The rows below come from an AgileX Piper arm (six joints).
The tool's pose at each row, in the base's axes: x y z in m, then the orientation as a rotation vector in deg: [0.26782, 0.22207, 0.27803, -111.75, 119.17, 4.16]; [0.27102, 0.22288, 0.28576, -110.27, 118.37, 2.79]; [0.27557, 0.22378, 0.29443, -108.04, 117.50, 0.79]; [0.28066, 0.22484, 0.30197, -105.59, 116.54, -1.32]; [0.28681, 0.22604, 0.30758, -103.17, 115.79, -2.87]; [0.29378, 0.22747, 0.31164, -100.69, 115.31, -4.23]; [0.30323, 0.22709, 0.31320, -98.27, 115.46, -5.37]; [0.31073, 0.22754, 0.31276, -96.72, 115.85, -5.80]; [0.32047, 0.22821, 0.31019, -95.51, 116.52, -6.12]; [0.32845, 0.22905, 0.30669, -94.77, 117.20, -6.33]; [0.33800, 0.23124, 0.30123, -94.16, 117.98, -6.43]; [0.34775, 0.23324, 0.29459, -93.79, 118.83, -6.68]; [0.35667, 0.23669, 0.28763, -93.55, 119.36, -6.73]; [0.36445, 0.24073, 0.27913, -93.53, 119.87, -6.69]
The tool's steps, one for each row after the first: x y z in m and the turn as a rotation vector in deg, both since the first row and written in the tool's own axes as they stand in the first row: [-0.00279, -0.00431, -0.00665, 1.83, -0.52, 0.19]; [-0.00596, -0.01009, -0.01395, 4.40, -1.11, 0.66]; [-0.00903, -0.01620, -0.02004, 7.19, -1.76, 1.20]; [-0.01181, -0.02304, -0.02406, 9.59, -2.50, 1.90]; [-0.01448, -0.03043, -0.02640, 11.80, -3.18, 2.80]; [-0.01489, -0.04000, -0.02634, 13.58, -3.55, 4.02]; [-0.01554, -0.04728, -0.02451, 14.42, -3.75, 5.00]; [-0.01599, -0.05639, -0.02020, 14.89, -3.70, 5.94]; [-0.01629, -0.06362, -0.01527, 15.05, -3.49, 6.65]; [-0.01750, -0.07197, -0.00787, 15.03, -3.23, 7.36]; [-0.01825, -0.08034, 0.00064, 14.94, -2.74, 7.94]; [-0.02029, -0.08772, 0.00965, 14.83, -2.50, 8.33]; [-0.02248, -0.09369, 0.02008, 14.57, -2.22, 8.59]
